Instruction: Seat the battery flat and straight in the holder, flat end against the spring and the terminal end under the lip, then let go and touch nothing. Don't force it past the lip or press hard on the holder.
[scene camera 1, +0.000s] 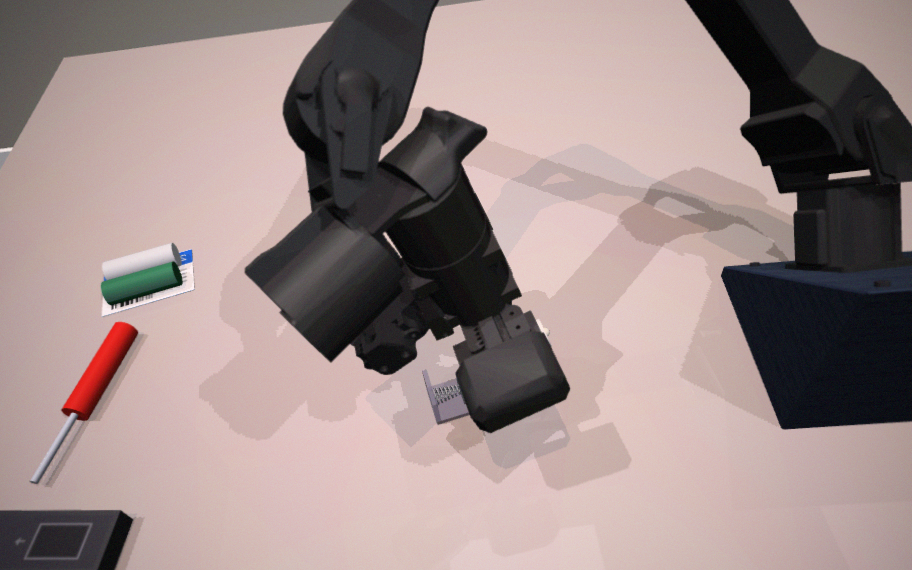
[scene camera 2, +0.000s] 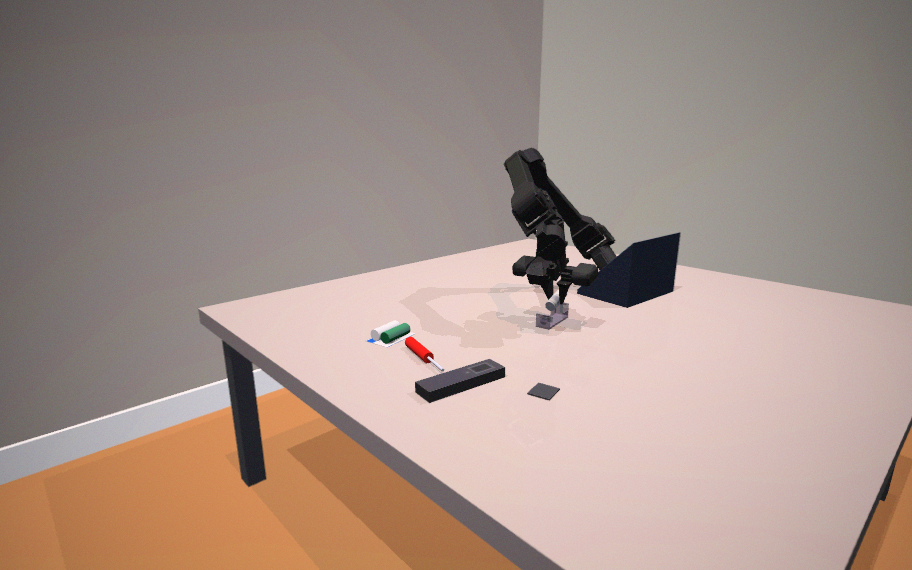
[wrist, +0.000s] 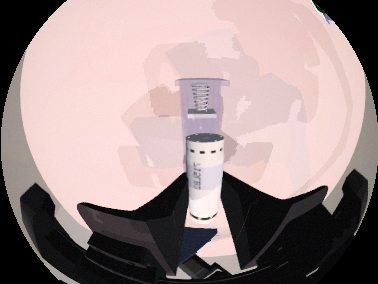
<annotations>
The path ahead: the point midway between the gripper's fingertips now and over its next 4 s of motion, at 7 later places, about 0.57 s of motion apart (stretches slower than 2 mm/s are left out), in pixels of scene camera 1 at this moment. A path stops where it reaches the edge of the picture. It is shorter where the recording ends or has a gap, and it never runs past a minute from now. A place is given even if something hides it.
My gripper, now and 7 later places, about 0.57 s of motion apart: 509, 355; 509, 360; 508, 364; 505, 368; 497, 370; 489, 375; 487, 376; 487, 378
</annotations>
